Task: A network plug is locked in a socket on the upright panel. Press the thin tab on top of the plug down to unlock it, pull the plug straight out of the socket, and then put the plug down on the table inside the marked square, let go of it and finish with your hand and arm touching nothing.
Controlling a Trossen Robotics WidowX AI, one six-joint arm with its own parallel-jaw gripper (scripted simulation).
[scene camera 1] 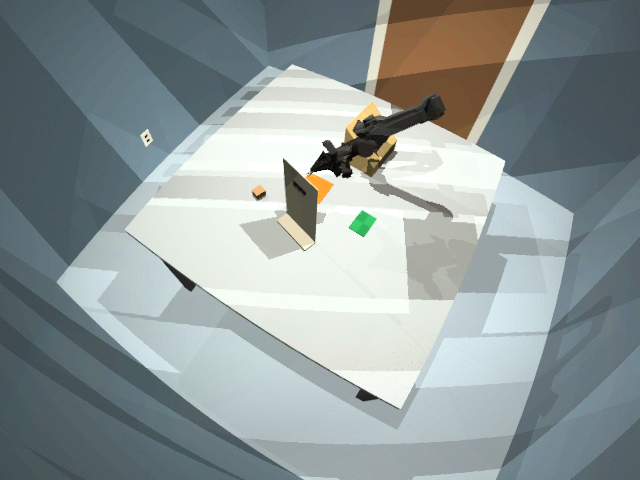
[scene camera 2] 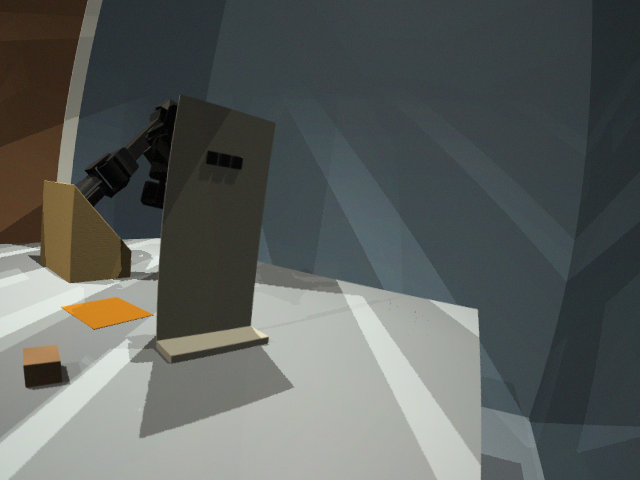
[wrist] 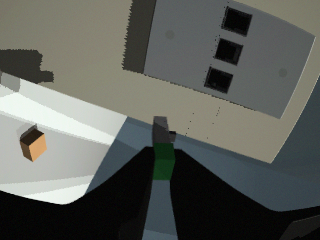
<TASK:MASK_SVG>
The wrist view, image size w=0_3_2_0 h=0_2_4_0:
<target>my gripper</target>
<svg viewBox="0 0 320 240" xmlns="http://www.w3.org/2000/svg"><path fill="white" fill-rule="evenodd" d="M173 148L173 152L175 152L175 165L173 165L171 181L169 181L169 192L171 192L177 240L320 240L320 205L319 207L295 209L295 211L272 211L272 209L256 203L251 197L245 196L244 193L239 192L239 189L231 187L227 181L224 183L223 179L217 177L215 173L209 171L199 161L185 153L183 149ZM155 147L147 145L147 147L141 149L136 156L133 156L128 163L125 163L124 167L113 173L113 176L105 180L103 184L92 189L91 192L85 193L84 196L76 199L73 203L49 203L49 201L29 199L29 197L0 191L0 240L143 240L141 236L143 236L145 221L147 221L153 172L155 172Z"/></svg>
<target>network plug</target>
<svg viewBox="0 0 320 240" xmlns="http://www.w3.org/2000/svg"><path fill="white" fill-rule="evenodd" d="M155 116L152 131L153 147L155 147L156 153L153 180L171 181L173 165L175 165L175 152L173 152L173 143L171 141L175 141L176 131L168 131L167 117Z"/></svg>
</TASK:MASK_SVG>
